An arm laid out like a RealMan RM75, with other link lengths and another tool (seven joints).
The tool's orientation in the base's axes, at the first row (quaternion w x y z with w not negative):
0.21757 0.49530 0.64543 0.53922
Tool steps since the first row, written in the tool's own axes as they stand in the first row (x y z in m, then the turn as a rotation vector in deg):
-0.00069 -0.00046 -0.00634 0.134 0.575 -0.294
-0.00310 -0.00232 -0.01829 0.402 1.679 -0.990
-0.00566 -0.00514 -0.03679 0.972 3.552 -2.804
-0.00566 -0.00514 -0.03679 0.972 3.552 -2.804
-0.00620 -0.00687 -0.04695 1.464 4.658 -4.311
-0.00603 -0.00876 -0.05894 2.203 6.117 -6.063
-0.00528 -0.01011 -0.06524 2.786 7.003 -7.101
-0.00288 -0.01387 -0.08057 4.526 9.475 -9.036
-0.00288 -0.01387 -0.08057 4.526 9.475 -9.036
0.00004 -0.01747 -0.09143 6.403 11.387 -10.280
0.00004 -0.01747 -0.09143 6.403 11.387 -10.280
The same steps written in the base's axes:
-0.00507 -0.00362 0.00146 -0.062 -0.066 0.653
-0.01456 -0.01133 0.00302 -0.294 -0.246 1.953
-0.02972 -0.02225 0.00579 -1.251 -0.754 4.392
-0.02972 -0.02225 0.00579 -1.251 -0.754 4.392
-0.03847 -0.02748 0.00737 -2.235 -1.128 6.013
-0.04908 -0.03296 0.00957 -3.379 -1.429 8.097
-0.05507 -0.03524 0.01057 -4.108 -1.483 9.389
-0.07008 -0.04023 0.01272 -5.406 -1.070 12.710
-0.07008 -0.04023 0.01272 -5.406 -1.070 12.710
-0.08160 -0.04264 0.01369 -6.425 -0.165 15.331
-0.08160 -0.04264 0.01369 -6.425 -0.165 15.331

